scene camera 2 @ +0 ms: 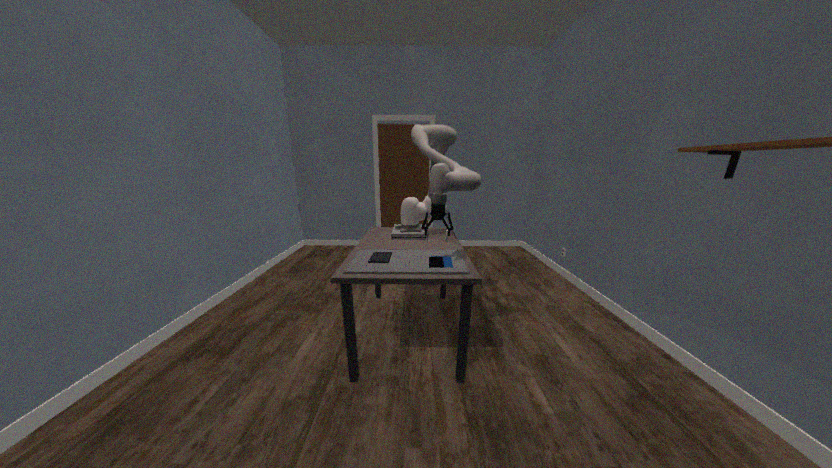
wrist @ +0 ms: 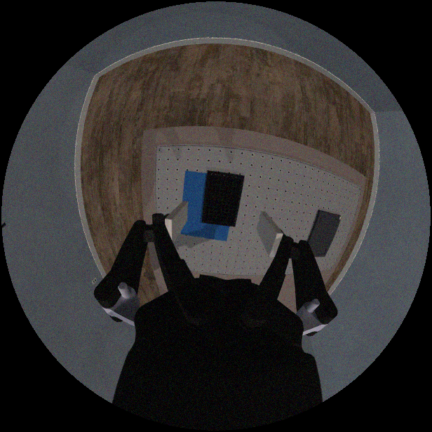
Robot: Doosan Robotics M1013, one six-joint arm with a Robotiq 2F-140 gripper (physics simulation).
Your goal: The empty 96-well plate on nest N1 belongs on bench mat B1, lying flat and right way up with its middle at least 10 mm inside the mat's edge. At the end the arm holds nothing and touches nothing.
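Frame: origin at the arm's base, x ahead, y left, z up, level; centimetres.
Where they show: gripper, fingertip midpoint: (scene camera 2: pixel 436 241); arm's base, link origin: (scene camera 2: pixel 410 228).
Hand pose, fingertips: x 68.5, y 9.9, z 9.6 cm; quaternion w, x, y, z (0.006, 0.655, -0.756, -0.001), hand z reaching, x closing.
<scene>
Things, the pixels of their centre, and the offset from my fingertips. Level surfaces: height alone.
- dark 96-well plate, body centre: (scene camera 2: pixel 436 261) dx -1.0, dy +0.2, dz -13.1 cm
- blue bench mat B1, surface height: dz -13.8 cm
- Nest N1, body centre: (scene camera 2: pixel 380 257) dx -12.5, dy -33.4, dz -13.3 cm
- light perforated board, surface height: dz -14.0 cm
The dark 96-well plate (scene camera 2: pixel 436 261) (wrist: pixel 223 198) lies over part of the blue bench mat B1 (scene camera 2: pixel 447 261) (wrist: pixel 194 205). In the wrist view it is shifted to the mat's right side and sticks out past that edge onto the pegboard. It looks flat; its wells are hard to make out. My gripper (scene camera 2: pixel 437 234) (wrist: pixel 223 215) is open and empty, above and apart from the plate, its fingers spread wide. Nest N1 (scene camera 2: pixel 380 256) (wrist: pixel 325 232), a dark grey block, bears no plate.
The light perforated board (scene camera 2: pixel 407 267) (wrist: pixel 280 200) lies on the table (scene camera 2: pixel 360 278) (wrist: pixel 225 135) under mat and nest. The arm's white base stands at the table's far end. A wooden wall shelf (scene camera 2: pixel 756 144) is at the right, away from the table.
</scene>
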